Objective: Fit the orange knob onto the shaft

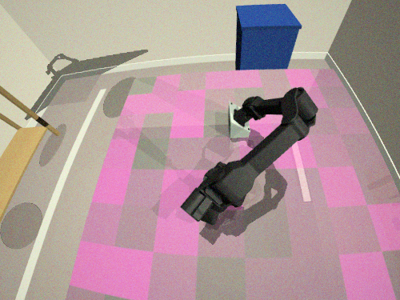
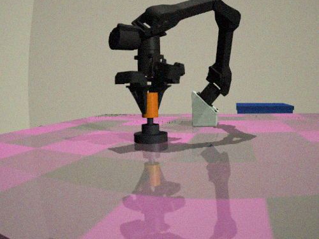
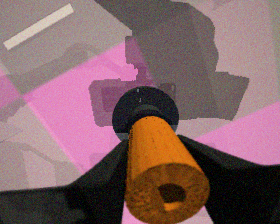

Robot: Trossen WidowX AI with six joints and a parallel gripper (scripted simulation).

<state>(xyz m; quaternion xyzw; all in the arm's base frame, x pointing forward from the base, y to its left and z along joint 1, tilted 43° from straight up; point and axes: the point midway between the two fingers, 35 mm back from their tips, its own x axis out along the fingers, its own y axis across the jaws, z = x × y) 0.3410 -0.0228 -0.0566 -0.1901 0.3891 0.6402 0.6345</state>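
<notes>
Now: the orange knob 2 cm above my gripper tip. The rest, counted from my gripper tip: round pedestal 4 cm below.
</notes>
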